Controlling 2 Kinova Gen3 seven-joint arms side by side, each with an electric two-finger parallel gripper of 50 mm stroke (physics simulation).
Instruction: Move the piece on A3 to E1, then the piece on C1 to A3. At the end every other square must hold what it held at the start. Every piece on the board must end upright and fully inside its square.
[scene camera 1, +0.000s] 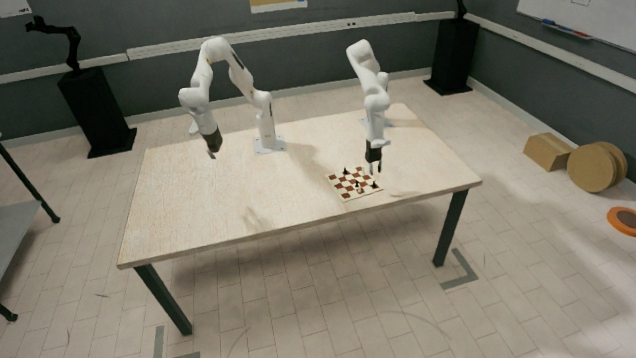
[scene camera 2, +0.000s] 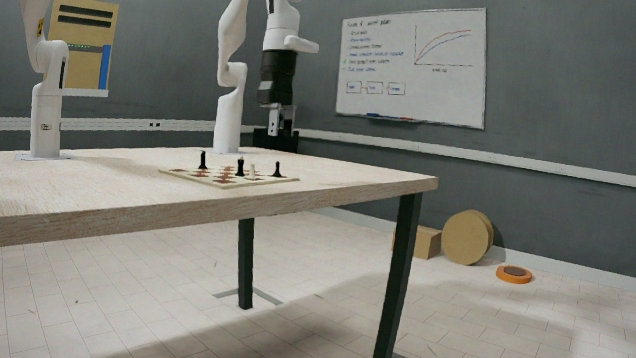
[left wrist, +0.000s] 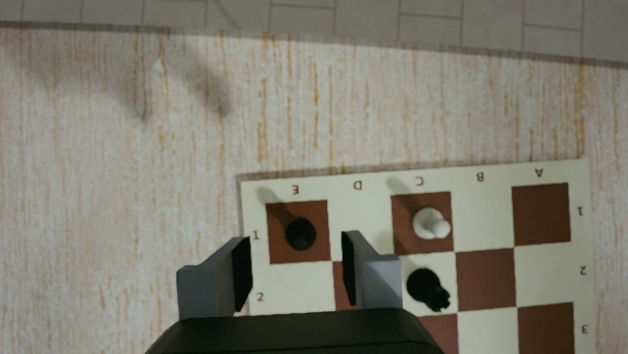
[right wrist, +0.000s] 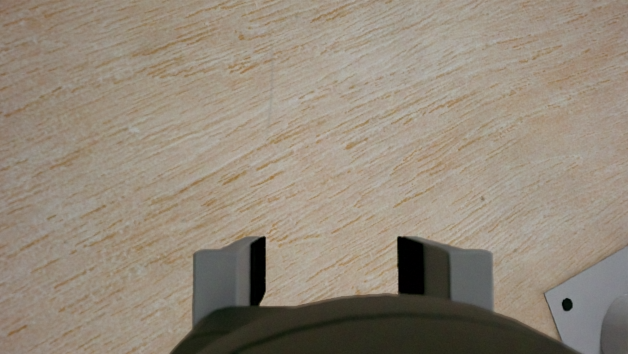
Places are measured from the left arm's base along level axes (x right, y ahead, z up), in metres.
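Pixels of known places: left gripper, fingertip midpoint: (scene camera 1: 375, 173) (scene camera 2: 280, 135) (left wrist: 296, 259); right gripper, fingertip midpoint: (scene camera 1: 215, 153) (right wrist: 331, 265); left arm's base, link origin: (scene camera 2: 226, 152); right arm's base, link origin: (scene camera 1: 269, 144) (scene camera 2: 45, 156).
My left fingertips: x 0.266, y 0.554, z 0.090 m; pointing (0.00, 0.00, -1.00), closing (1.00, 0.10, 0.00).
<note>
For each thing: its middle in the pictures, then the offset to it from my left fingertips. "pt": a spot on its surface instead. Level surfaces: height alone.
- chessboard, body centre: (left wrist: 427, 343) (scene camera 2: 226, 174) (scene camera 1: 352, 182) dx +0.083, dy -0.067, dz -0.087 m
- white pawn, body centre: (left wrist: 434, 226) (scene camera 2: 251, 170) (scene camera 1: 359, 188) dx +0.077, dy +0.009, dz -0.068 m
- taller black piece, body centre: (left wrist: 430, 291) (scene camera 2: 240, 167) (scene camera 1: 357, 183) dx +0.077, dy -0.029, dz -0.067 m
- A3, surface spot: (left wrist: 546, 327) pt dx +0.158, dy -0.055, dz -0.084 m
- wooden table, surface height: dz -0.090 m
A black piece (scene camera 1: 374, 184) (scene camera 2: 277, 170) (left wrist: 301, 234) stands upright on E1 of the chessboard (scene camera 2: 222, 186) (left wrist: 582, 190). A white pawn (scene camera 1: 360, 190) (scene camera 2: 252, 172) (left wrist: 429, 223) stands upright on C1. A taller black piece (scene camera 1: 357, 184) (scene camera 2: 240, 167) (left wrist: 425, 285) stands on C2. The part of A3 (left wrist: 546, 327) in the left wrist view is bare. My left gripper (scene camera 1: 375, 170) (scene camera 2: 281, 134) (left wrist: 296, 259) is open and empty, raised above the board's E side. My right gripper (scene camera 1: 212, 155) (right wrist: 331, 265) is open and empty, high over the table's left part, away from the board.
Another black piece (scene camera 1: 345, 170) (scene camera 2: 202, 161) stands near the board's far edge in scene camera 1; its square is hard to read. The board lies near the front edge of the wooden table (scene camera 1: 225, 200). The right arm's base plate (scene camera 1: 270, 145) (right wrist: 575, 285) sits at the table's back.
</note>
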